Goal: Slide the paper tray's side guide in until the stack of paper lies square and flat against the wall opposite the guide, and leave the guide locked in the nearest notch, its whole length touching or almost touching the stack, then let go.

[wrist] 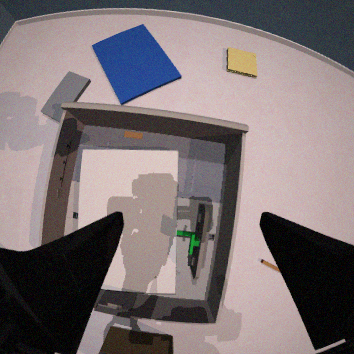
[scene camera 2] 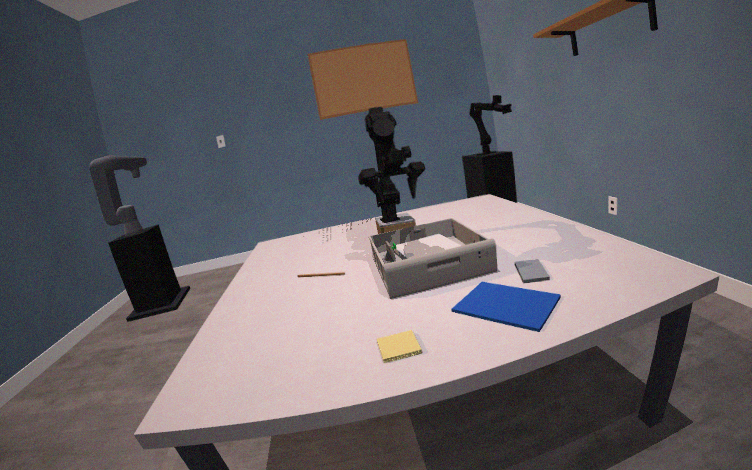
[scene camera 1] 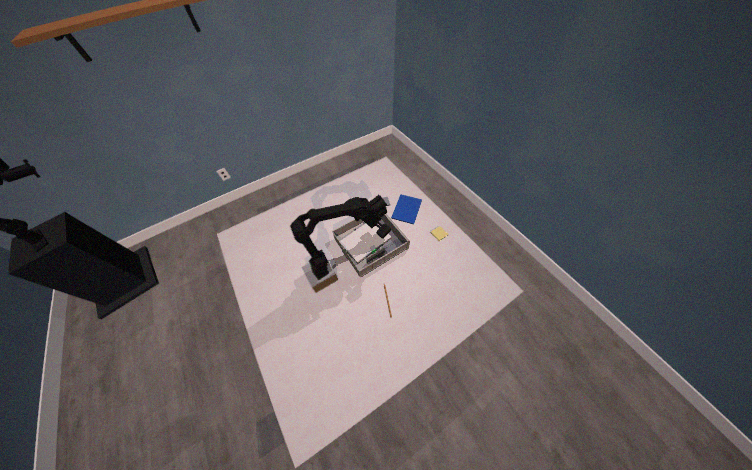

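Labels:
White paper stack visible in scene camera 2 (434,243), in scene camera 1, in the wrist view. On the stack, (scene camera 1: 359,244) and (wrist: 127,249): same spot.

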